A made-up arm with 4 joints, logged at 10 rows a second.
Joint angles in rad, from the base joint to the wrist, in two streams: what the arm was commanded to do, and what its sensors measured. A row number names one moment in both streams.
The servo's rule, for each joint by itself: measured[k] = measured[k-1] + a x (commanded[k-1-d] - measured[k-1]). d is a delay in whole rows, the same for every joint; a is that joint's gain. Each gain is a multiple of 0.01, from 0.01 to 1. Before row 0 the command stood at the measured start. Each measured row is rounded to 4 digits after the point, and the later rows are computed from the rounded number. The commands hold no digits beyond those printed.
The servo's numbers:
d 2
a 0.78 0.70 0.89 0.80
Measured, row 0:
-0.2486 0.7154 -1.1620 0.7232
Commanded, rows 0 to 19:
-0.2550 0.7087 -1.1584 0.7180
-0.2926 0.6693 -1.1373 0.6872
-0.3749 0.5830 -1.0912 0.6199
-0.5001 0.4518 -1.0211 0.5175
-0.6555 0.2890 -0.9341 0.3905
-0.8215 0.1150 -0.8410 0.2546
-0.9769 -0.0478 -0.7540 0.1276
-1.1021 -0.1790 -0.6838 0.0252
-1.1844 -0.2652 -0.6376 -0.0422
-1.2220 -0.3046 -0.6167 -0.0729
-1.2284 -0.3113 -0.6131 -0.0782
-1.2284 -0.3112 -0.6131 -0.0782
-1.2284 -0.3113 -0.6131 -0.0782
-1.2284 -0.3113 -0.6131 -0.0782
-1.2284 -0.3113 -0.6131 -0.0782
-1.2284 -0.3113 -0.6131 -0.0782
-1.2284 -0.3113 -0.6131 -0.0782
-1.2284 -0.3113 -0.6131 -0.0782
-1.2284 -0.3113 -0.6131 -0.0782
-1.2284 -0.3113 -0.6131 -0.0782
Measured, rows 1 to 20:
-0.2486 0.7154 -1.1620 0.7232
-0.2486 0.7154 -1.1620 0.7232
-0.2536 0.7107 -1.1588 0.7190
-0.2840 0.6817 -1.1397 0.6936
-0.3549 0.6126 -1.0965 0.6346
-0.4682 0.5000 -1.0294 0.5409
-0.6143 0.3523 -0.9446 0.4206
-0.7759 0.1862 -0.8524 0.2878
-0.9327 0.0224 -0.7648 0.1596
-1.0648 -0.1186 -0.6927 0.0521
-1.1581 -0.2212 -0.6437 -0.0233
-1.2079 -0.2796 -0.6197 -0.0630
-1.2239 -0.3018 -0.6138 -0.0752
-1.2274 -0.3084 -0.6132 -0.0776
-1.2282 -0.3104 -0.6131 -0.0781
-1.2284 -0.3110 -0.6131 -0.0782
-1.2284 -0.3112 -0.6131 -0.0782
-1.2284 -0.3113 -0.6131 -0.0782
-1.2284 -0.3113 -0.6131 -0.0782
-1.2284 -0.3113 -0.6131 -0.0782

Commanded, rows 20 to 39:
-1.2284 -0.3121 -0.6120 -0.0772
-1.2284 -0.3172 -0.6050 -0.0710
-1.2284 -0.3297 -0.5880 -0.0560
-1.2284 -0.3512 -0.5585 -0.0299
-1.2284 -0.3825 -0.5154 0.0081
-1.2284 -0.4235 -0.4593 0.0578
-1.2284 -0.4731 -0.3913 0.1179
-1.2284 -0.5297 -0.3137 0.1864
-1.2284 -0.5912 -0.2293 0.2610
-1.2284 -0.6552 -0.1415 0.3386
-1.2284 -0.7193 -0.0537 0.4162
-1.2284 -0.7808 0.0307 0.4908
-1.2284 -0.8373 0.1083 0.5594
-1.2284 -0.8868 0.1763 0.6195
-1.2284 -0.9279 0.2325 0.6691
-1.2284 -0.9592 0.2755 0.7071
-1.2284 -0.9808 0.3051 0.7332
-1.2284 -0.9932 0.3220 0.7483
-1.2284 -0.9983 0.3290 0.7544
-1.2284 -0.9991 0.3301 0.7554
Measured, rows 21 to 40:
-1.2284 -0.3113 -0.6131 -0.0782
-1.2284 -0.3113 -0.6131 -0.0782
-1.2284 -0.3119 -0.6121 -0.0774
-1.2284 -0.3156 -0.6058 -0.0723
-1.2284 -0.3255 -0.5900 -0.0593
-1.2284 -0.3435 -0.5620 -0.0358
-1.2284 -0.3708 -0.5205 -0.0007
-1.2284 -0.4077 -0.4660 0.0461
-1.2284 -0.4535 -0.3995 0.1035
-1.2284 -0.5068 -0.3231 0.1698
-1.2284 -0.5659 -0.2396 0.2428
-1.2284 -0.6284 -0.1523 0.3194
-1.2284 -0.6920 -0.0645 0.3968
-1.2284 -0.7542 0.0202 0.4720
-1.2284 -0.8124 0.0986 0.5419
-1.2284 -0.8645 0.1678 0.6040
-1.2284 -0.9089 0.2254 0.6561
-1.2284 -0.9441 0.2700 0.6969
-1.2284 -0.9698 0.3012 0.7259
-1.2284 -0.9862 0.3197 0.7438

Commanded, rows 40 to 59:
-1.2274 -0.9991 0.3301 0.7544
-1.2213 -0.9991 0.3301 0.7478
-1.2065 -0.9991 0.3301 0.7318
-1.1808 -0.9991 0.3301 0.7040
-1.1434 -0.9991 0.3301 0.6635
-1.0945 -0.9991 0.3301 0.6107
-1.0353 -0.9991 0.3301 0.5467
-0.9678 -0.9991 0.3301 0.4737
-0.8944 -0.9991 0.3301 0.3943
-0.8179 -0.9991 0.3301 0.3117
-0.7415 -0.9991 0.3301 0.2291
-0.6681 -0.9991 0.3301 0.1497
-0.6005 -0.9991 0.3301 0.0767
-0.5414 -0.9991 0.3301 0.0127
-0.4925 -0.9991 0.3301 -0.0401
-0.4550 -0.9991 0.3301 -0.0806
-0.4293 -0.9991 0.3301 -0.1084
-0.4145 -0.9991 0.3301 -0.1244
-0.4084 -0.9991 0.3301 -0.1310
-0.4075 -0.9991 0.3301 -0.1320
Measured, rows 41 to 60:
-1.2284 -0.9947 0.3280 0.7523
-1.2284 -0.9978 0.3299 0.7548
-1.2276 -0.9987 0.3301 0.7545
-1.2227 -0.9990 0.3301 0.7491
-1.2101 -0.9991 0.3301 0.7353
-1.1872 -0.9991 0.3301 0.7103
-1.1530 -0.9991 0.3301 0.6729
-1.1074 -0.9991 0.3301 0.6231
-1.0512 -0.9991 0.3301 0.5620
-0.9861 -0.9991 0.3301 0.4914
-0.9146 -0.9991 0.3301 0.4137
-0.8392 -0.9991 0.3301 0.3321
-0.7630 -0.9991 0.3301 0.2497
-0.6890 -0.9991 0.3301 0.1697
-0.6200 -0.9991 0.3301 0.0953
-0.5587 -0.9991 0.3301 0.0292
-0.5071 -0.9991 0.3301 -0.0262
-0.4665 -0.9991 0.3301 -0.0697
-0.4375 -0.9991 0.3301 -0.1007
-0.4196 -0.9991 0.3301 -0.1197

